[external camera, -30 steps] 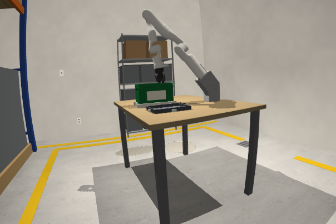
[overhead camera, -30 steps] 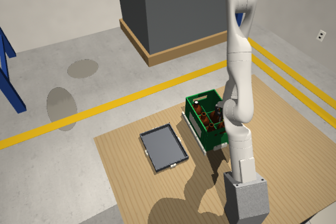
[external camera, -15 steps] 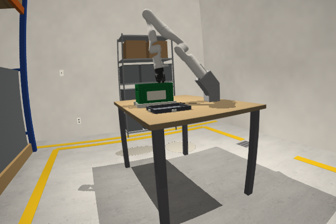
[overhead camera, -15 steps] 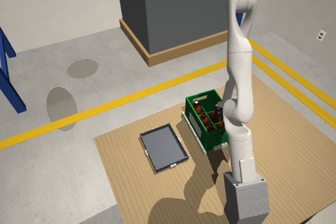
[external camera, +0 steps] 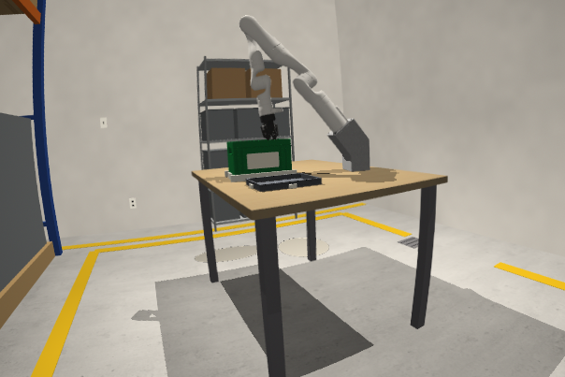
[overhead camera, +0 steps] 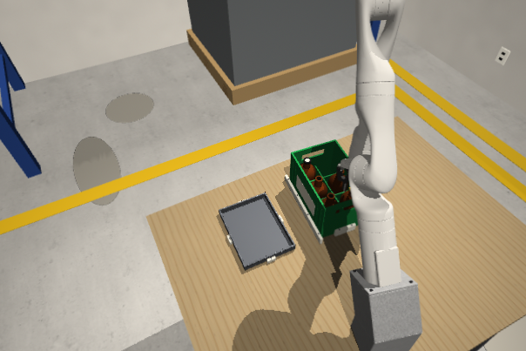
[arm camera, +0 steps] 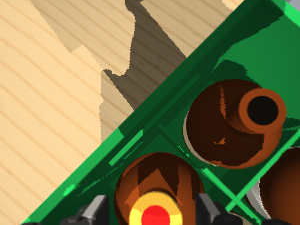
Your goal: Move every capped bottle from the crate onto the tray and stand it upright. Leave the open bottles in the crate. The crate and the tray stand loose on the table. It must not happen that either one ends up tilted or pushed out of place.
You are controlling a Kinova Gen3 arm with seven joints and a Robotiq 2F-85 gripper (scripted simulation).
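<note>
The brown bottle lies 70 mm below my hand. The rest, counted from my hand: green crate 80 mm below, 80 mm ahead, 50 mm to the left; grey tray 340 mm to the left, 150 mm below, 40 mm ahead.
</note>
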